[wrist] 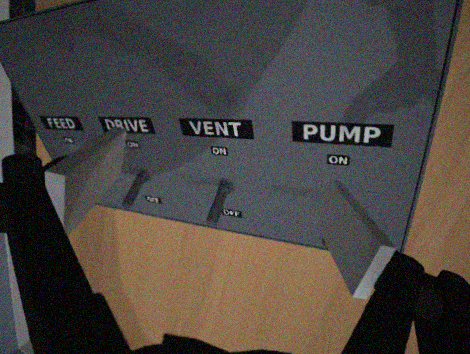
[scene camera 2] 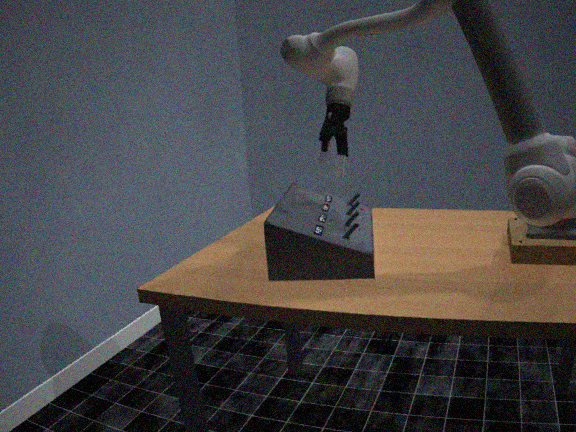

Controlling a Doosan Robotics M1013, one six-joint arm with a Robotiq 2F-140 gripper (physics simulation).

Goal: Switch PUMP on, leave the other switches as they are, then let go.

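Places are measured from the arm's base along level axes (x ahead, y left, z up), in millimetres.
Where they show: gripper, fingertip midpoint: (wrist: 226, 176) (scene camera 2: 331, 170); arm's base at its link origin: (scene camera 2: 555, 230).
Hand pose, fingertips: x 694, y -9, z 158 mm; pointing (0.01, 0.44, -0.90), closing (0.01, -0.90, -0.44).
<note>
Things, the pixels of their centre, and the offset from my fingertips. "*": a spot on its surface instead. Level surfaces: height alone.
- grey sloped switch box at the middle of its body: (wrist: 191, 122) (scene camera 2: 325, 229) dy +123, dx -17, dz -153 mm
- PUMP label at the middle of its body: (wrist: 339, 133) dy -50, dx +35, dz -102 mm
- mark at a spot on its surface: (wrist: 338, 160) * dy -57, dx +11, dz -111 mm
- VENT lever at the middle of its body: (wrist: 217, 204) dy +41, dx -80, dz -105 mm
- DRIVE lever at the middle of its body: (wrist: 133, 191) dy +155, dx -115, dz -105 mm
- FEED label at the middle of its body: (wrist: 60, 123) dy +295, dx -70, dz -102 mm
- wooden table at its surface level: dz -212 mm
The grey sloped switch box (scene camera 2: 320, 255) (wrist: 165, 65) stands on the table. In the wrist view the PUMP label (wrist: 342, 134) is at the right, with its ON mark (wrist: 338, 160) below; the PUMP lever is hidden by the right finger. The VENT lever (wrist: 218, 202) and DRIVE lever (wrist: 135, 189) tilt down towards OFF. The FEED label (wrist: 61, 123) is at far left, its lever mostly hidden by the left finger. My gripper (scene camera 2: 332, 166) (wrist: 226, 176) is open and empty, above the box, its fingertips apart from the levers in the scene view.
The wooden table (scene camera 2: 440, 295) (wrist: 200, 280) carries the box near its left end. The robot's base plate (scene camera 2: 542, 254) is at the right. A blue-grey wall (scene camera 2: 125, 125) is at the left, and dark tiled floor (scene camera 2: 325, 390) lies below.
</note>
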